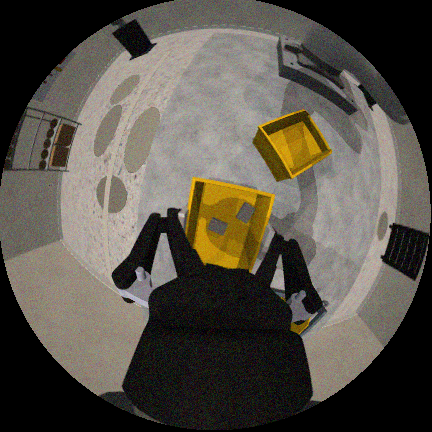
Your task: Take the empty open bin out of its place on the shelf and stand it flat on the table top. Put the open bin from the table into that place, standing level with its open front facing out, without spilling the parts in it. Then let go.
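Places are measured from the arm's base along level axes (x ahead, y left, z up), in millimetres.
Where they show: gripper, between the fingertips: (225, 212); arm's base, origin of its link: (316, 63).
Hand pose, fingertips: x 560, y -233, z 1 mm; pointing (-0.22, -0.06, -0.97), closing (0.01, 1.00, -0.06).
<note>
Each offset is from my fingertips to the top centre of the thing. "pt": to the spot under its first point. Level surfaces: height alone.
My gripper (225, 212) is shut on an open yellow bin @(pt 49 mm ahead, 26 mm left, 22 mm down) (234, 239), with one finger at each side of it. Two small grey parts, one at the left (217, 226) and one at the right (245, 213), lie apart on the bin's floor. The bin's lower end is hidden behind the gripper's body. An empty yellow bin @(pt 185 mm back, 134 mm left, 58 mm down) (295, 142) stands on the grey table top @(61 mm down) (200, 115), up and to the right of the held bin and apart from it. A blue-grey edge @(pt 252 mm ahead, 336 mm left, 24 mm up) (317, 320), perhaps the shelf, shows at lower right beside a bit of yellow; the gripper hides most of it.
A grey block-like fixture (320, 85) with dark parts is at the upper right. A black object (133, 39) stands at the upper left, and a black slatted object (407, 251) at the far right. A wire rack with brown boxes (61, 145) is at the far left.
</note>
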